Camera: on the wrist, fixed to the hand. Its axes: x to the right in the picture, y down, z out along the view.
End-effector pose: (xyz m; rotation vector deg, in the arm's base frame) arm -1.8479 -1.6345 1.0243 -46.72 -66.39 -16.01
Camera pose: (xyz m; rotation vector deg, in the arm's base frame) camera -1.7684 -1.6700 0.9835 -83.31 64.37 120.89
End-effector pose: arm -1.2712 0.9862 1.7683 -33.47 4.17 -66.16
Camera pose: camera -1.2729 0.9725 1.6731 9.79 40.02 105.00
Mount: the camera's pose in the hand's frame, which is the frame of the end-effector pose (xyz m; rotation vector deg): -0.0114 0.0396 -0.0869 4.10 7.99 178.10
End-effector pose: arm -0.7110 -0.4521 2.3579 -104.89 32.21 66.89
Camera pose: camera -0.7026 -0.5475 2.3670 -28.79 -108.51 -56.89
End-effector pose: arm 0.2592 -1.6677 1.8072 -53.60 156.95 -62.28
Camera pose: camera 0.2257 -1.5860 1.8454 135.08 46.42 -2.15
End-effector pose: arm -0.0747 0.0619 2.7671 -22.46 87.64 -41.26
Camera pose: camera -0.1515 0.1161 2.7469 106.19 30.97 94.00
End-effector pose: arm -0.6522 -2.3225 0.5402 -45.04 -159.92 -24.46
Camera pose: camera -0.6109 -2.3243 0.6270 -151.09 40.78 18.10
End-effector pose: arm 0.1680 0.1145 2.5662 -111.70 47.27 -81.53
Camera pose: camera 0.0762 0.0896 2.5521 44.80 100.16 33.11
